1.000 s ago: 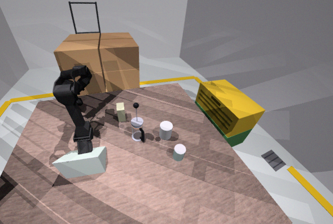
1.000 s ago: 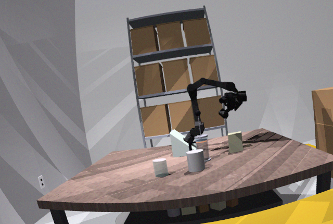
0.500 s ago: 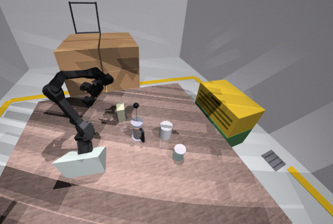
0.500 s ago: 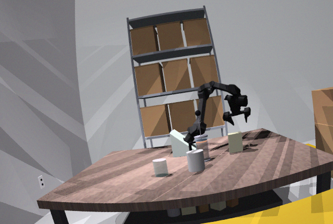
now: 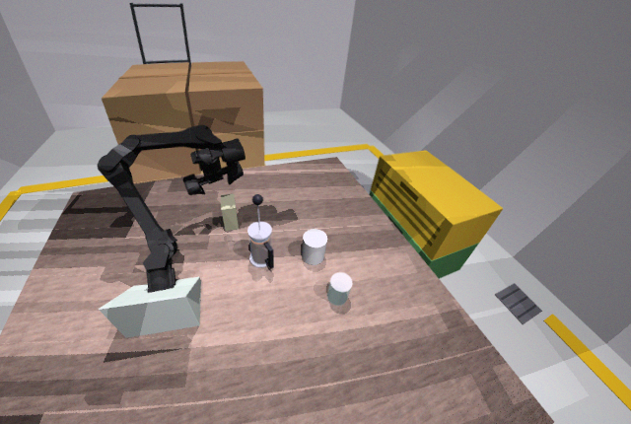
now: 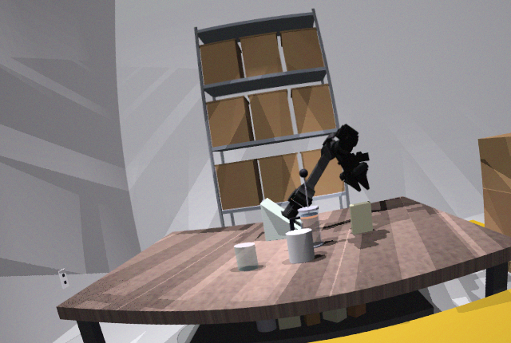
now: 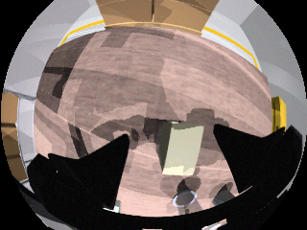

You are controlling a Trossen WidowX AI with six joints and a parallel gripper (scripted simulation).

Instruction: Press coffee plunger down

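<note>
Now: gripper tip 25 cm to the left of the coffee press, 9 cm short of it and 2 cm above it.
</note>
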